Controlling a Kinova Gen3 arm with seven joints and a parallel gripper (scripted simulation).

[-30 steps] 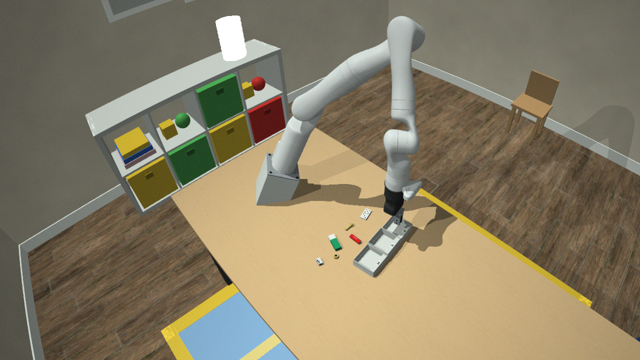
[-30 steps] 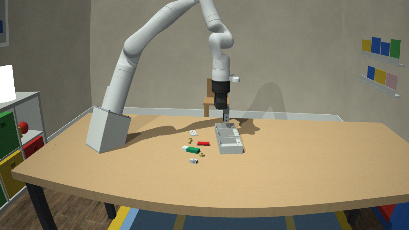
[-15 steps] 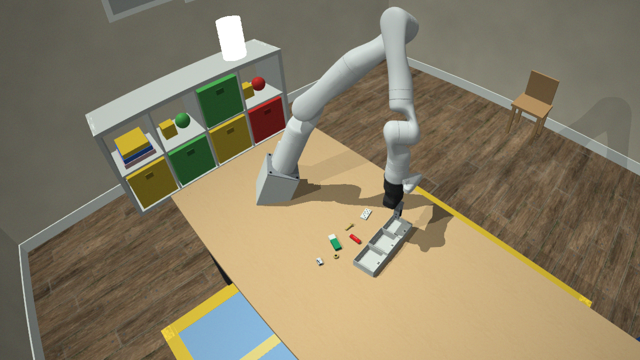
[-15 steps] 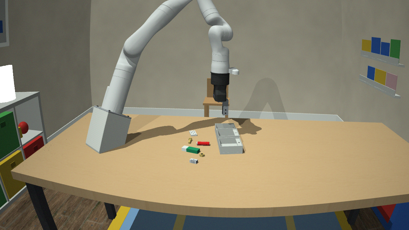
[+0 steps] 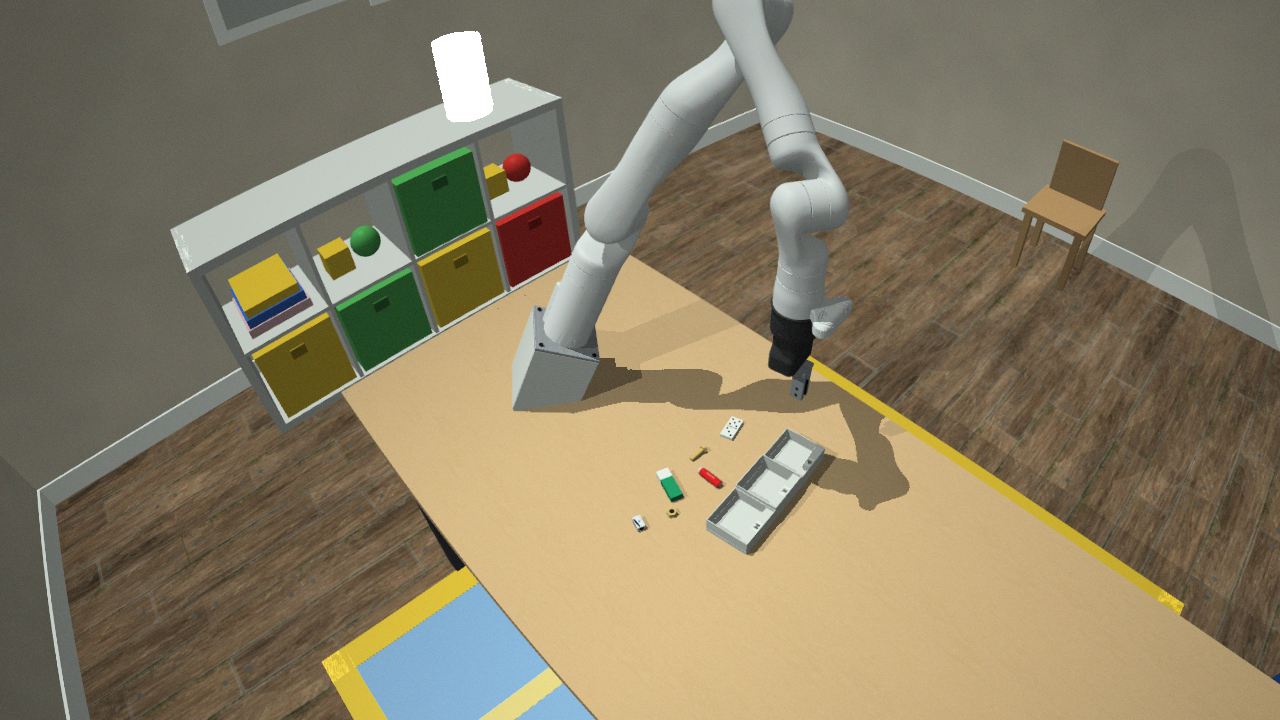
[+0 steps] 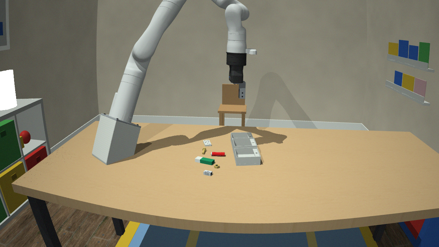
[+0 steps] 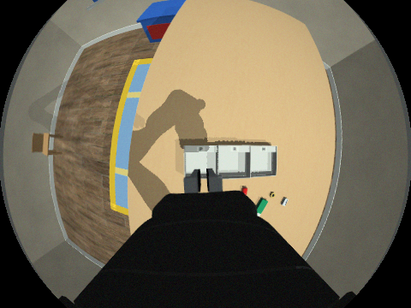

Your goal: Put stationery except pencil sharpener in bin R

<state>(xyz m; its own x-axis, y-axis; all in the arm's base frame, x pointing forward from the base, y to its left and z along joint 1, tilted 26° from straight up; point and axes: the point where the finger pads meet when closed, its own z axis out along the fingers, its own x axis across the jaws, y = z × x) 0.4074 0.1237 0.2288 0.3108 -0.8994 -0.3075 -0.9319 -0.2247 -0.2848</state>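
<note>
Right now the green eraser is 200 mm to the right of my hand, 200 mm below it and 100 mm behind it. Round my hand: tray 190 mm below, 70 mm to the right, 30 mm ahead; red cylinder 200 mm below, 140 mm to the right, 60 mm behind; white domino 200 mm below, 130 mm behind, 30 mm to the right.
</note>
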